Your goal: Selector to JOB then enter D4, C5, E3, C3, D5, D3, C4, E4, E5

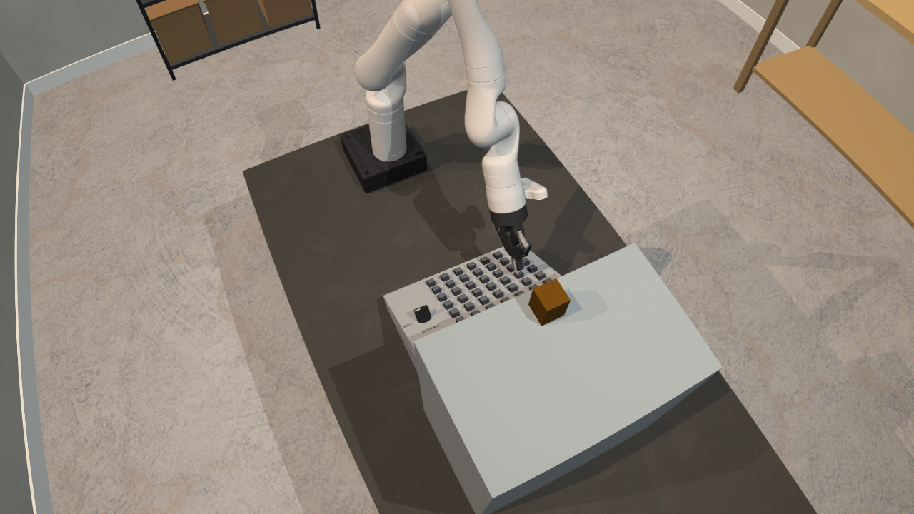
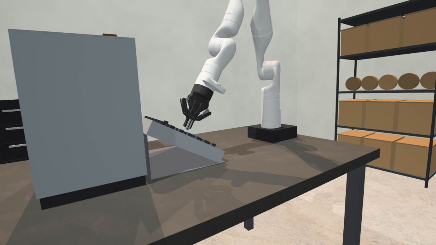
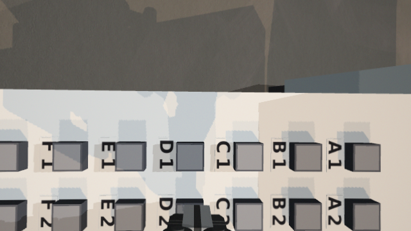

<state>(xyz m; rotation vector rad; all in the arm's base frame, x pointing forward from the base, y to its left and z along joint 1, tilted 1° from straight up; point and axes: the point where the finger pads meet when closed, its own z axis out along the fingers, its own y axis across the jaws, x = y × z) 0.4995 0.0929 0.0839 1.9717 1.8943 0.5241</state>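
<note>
My hand is 20 mm past the key E2 and 50 mm above it. The rest, counted from my hand: key E1: 20 mm behind, 30 mm to the left, 50 mm below; then key D1: 10 mm ahead, 30 mm to the left, 30 mm below; then sloped keypad panel: 40 mm ahead, 120 mm to the right, 70 mm below.
</note>
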